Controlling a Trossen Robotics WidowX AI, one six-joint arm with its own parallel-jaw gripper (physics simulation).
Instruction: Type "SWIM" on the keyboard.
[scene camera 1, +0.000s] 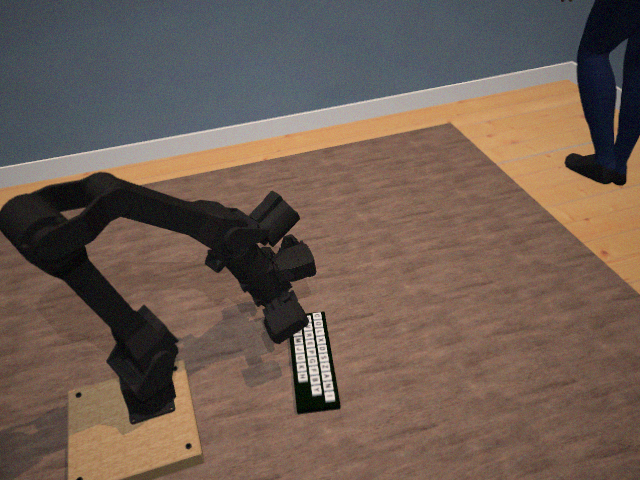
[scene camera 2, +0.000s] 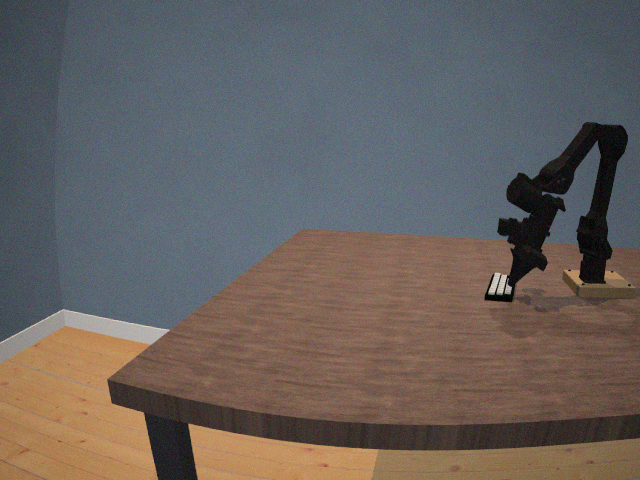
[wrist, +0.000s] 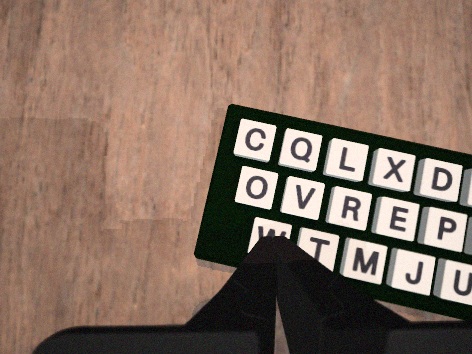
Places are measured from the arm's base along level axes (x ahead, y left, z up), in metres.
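Pixels of known places: gripper, between the fingertips: (scene camera 2: 509, 285) (wrist: 272, 248); arm's base, origin of its link: (scene camera 1: 150, 400) (scene camera 2: 592, 280).
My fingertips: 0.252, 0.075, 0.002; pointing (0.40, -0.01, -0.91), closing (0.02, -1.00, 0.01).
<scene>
Ahead of a thing's pixels: the offset from my fingertips to its top centre, as dx, dy, dz. Level surfaces: height alone.
A dark green keyboard {+0.004, -0.073, -0.012} (scene camera 1: 311, 353) (scene camera 2: 497, 285) (wrist: 323, 175) with white letter keys lies flat on the table. My gripper (scene camera 2: 511, 284) (wrist: 272, 248) is shut and empty, pointing down at the keyboard. In the wrist view its tips cover the lower part of the W key {+0.002, +0.000, -0.012} (wrist: 270, 229), and the right finger overlaps the lower left of the T key {-0.002, -0.018, -0.012} (wrist: 319, 248). Contact with W cannot be told. The M key {-0.007, -0.037, -0.012} (scene camera 1: 298, 340) (wrist: 365, 261) is two keys right of W. The S key {+0.020, -0.086, -0.012} (scene camera 1: 324, 357) and I key {+0.003, -0.159, -0.012} (scene camera 1: 329, 396) show in scene camera 1, where the gripper body hides the tips.
My arm stands on a light wooden base (scene camera 1: 139, 449) (scene camera 2: 604, 291) beside the keyboard. The brown table {dz -0.028} (scene camera 1: 439, 310) (scene camera 2: 336, 335) ends well beyond the keyboard. A person's legs (scene camera 1: 597, 98) show past the table at the upper right of scene camera 1.
</scene>
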